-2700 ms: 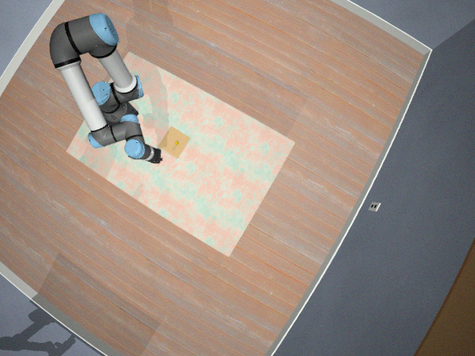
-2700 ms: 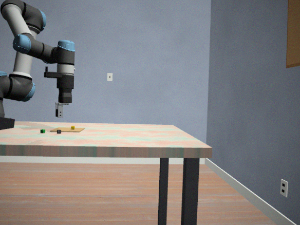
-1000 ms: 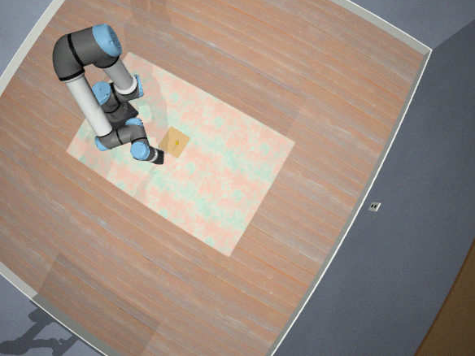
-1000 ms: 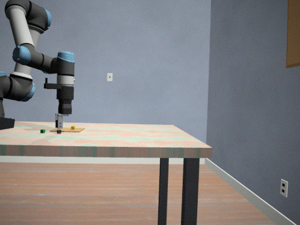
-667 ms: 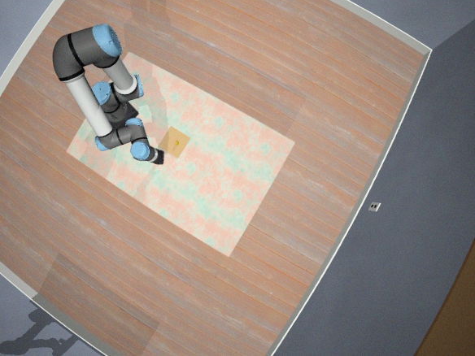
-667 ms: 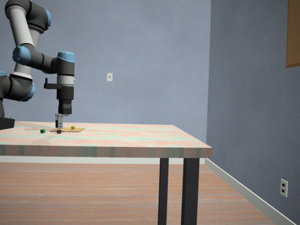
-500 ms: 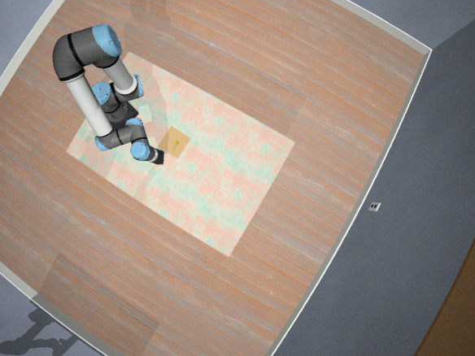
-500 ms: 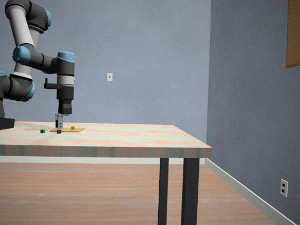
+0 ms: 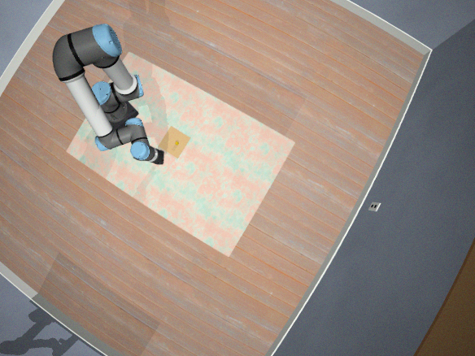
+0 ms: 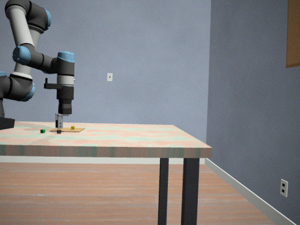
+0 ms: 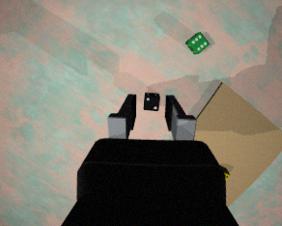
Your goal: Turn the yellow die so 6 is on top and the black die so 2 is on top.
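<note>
The black die is 40 mm below my hand. The rest, counted from my hand: yellow die: 30 mm ahead, 130 mm to the left, 30 mm below; tan mat: 130 mm to the left, 40 mm below; green die: 80 mm behind, 40 mm below.
</note>
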